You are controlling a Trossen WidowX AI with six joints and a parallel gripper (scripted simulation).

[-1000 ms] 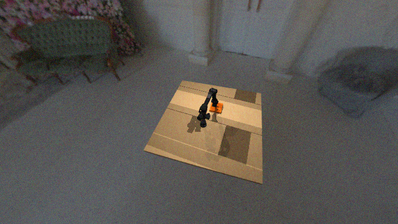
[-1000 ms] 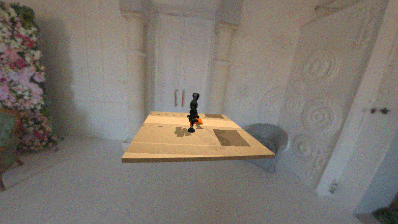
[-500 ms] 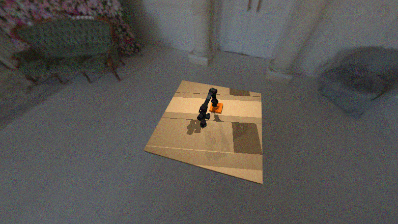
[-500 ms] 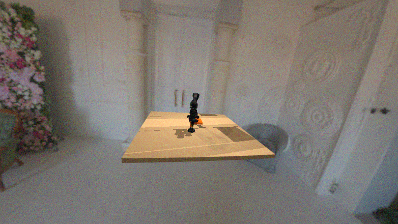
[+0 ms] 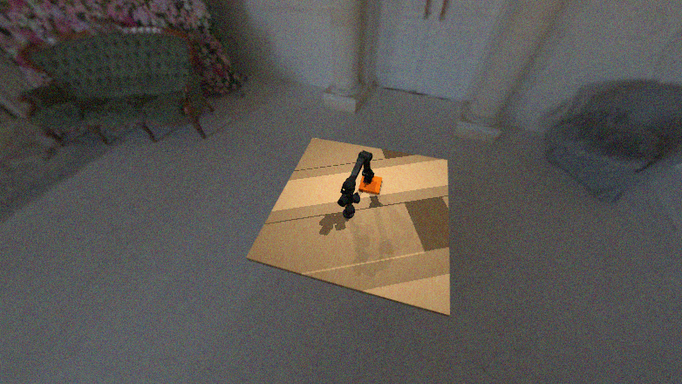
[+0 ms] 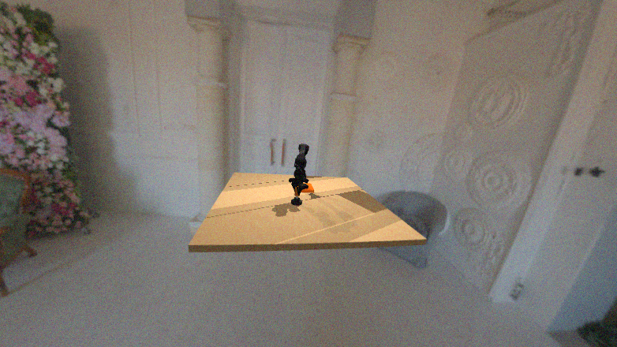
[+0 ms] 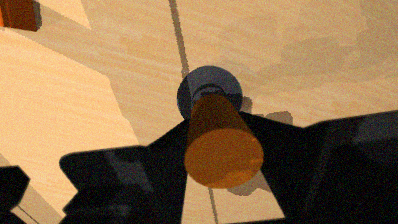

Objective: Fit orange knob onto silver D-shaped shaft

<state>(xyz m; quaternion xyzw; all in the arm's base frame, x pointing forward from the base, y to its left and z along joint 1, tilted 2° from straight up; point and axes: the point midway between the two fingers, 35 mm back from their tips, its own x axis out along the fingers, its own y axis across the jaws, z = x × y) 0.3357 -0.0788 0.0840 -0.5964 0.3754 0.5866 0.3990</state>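
My gripper tip is now 3 cm below the orange knob. The rest, counted from my gripper tip: pedestal with D-shaped shaft (4 cm below).
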